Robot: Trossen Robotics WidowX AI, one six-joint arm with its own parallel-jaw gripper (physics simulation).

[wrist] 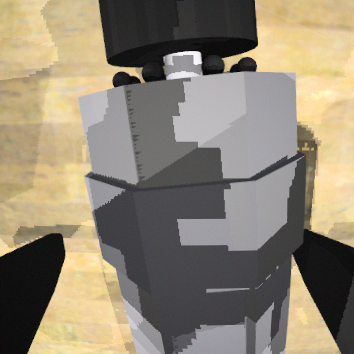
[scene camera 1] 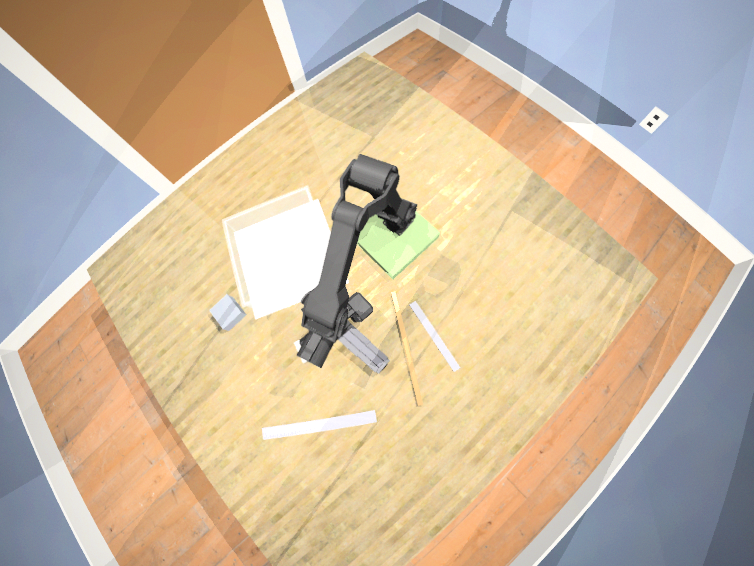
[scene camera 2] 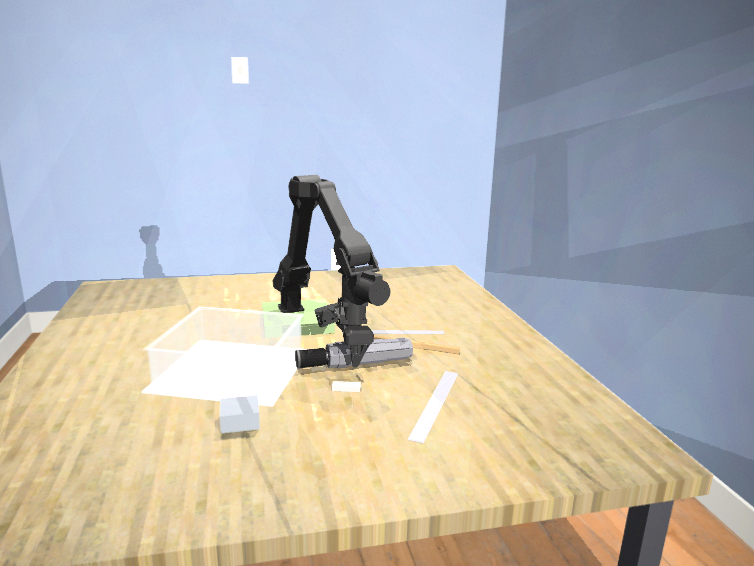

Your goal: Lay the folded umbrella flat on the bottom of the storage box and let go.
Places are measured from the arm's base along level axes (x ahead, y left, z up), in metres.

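Pixels of known places: gripper, fingertip midpoint: [wrist: 179, 243] [scene camera 2: 351, 360]; arm's base at its link origin: [scene camera 1: 398, 221] [scene camera 2: 291, 308].
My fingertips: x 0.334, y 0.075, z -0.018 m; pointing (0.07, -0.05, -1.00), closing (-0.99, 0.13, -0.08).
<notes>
Ahead of a thing's pixels: the offset from my fingertips to its top centre.
The folded umbrella {0.008 m back, 0.010 m left, 0.042 m up} [scene camera 1: 364, 349] [scene camera 2: 386, 350] [wrist: 200, 200], grey with a black handle, lies flat on the table. My gripper [scene camera 2: 358, 359] [wrist: 179, 243] is open and low over the umbrella's handle end, one finger on either side of its grey body in the wrist view. In scene camera 1 the arm hides the fingers and the handle. The storage box {0.063 m back, 0.268 m right, 0.082 m up} [scene camera 1: 236, 261] [scene camera 2: 173, 350] has clear walls and stands beside the handle end. A white sheet-like surface [scene camera 1: 280, 258] [scene camera 2: 225, 371] shows at the box; whether it lies inside or on it I cannot tell.
The arm's base stands on a green block [scene camera 1: 395, 255] [scene camera 2: 319, 329]. A grey block {0.169 m ahead, 0.278 m right, 0.021 m up} [scene camera 1: 227, 312] [scene camera 2: 239, 414] is near the box. A small white block {0.104 m ahead, 0.044 m right, 0.003 m down} [scene camera 2: 346, 386], a wooden stick {0.081 m back, 0.157 m left, 0.003 m down} [scene camera 1: 406, 350] [scene camera 2: 441, 348] and two pale strips {0.219 m ahead, 0.115 m left, 0.013 m down} [scene camera 1: 319, 424] {0.151 m back, 0.196 m left, 0.013 m down} [scene camera 1: 434, 335] [scene camera 2: 433, 406] lie around the umbrella.
</notes>
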